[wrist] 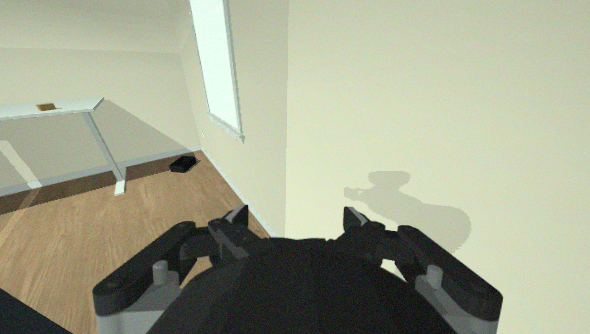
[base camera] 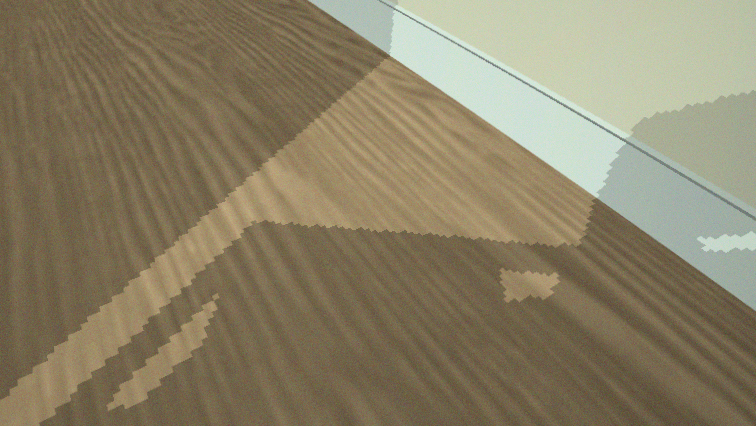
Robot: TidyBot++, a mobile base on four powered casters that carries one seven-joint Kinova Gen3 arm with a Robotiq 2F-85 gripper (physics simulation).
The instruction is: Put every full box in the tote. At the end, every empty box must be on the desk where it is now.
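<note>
My gripper (wrist: 295,216) is open and empty at the bottom of the wrist view, far from the desk. A white desk (wrist: 75,111) stands at the left in the wrist view, and part of it shows. A small brown box (wrist: 46,107) lies on its top; whether it is full or empty I cannot tell. A black, low container (wrist: 183,164), possibly the tote, stands on the floor near the far corner, to the right of the desk leg. The base camera view shows neither desk, boxes nor tote.
A wall (wrist: 400,100) (base camera: 529,42) fills the right side, with a white baseboard (base camera: 497,95) along the wooden floor (base camera: 158,105) (wrist: 140,220). A window (wrist: 217,60) is in the wall beyond. A dark surface (wrist: 25,315) cuts into the lower left corner of the wrist view.
</note>
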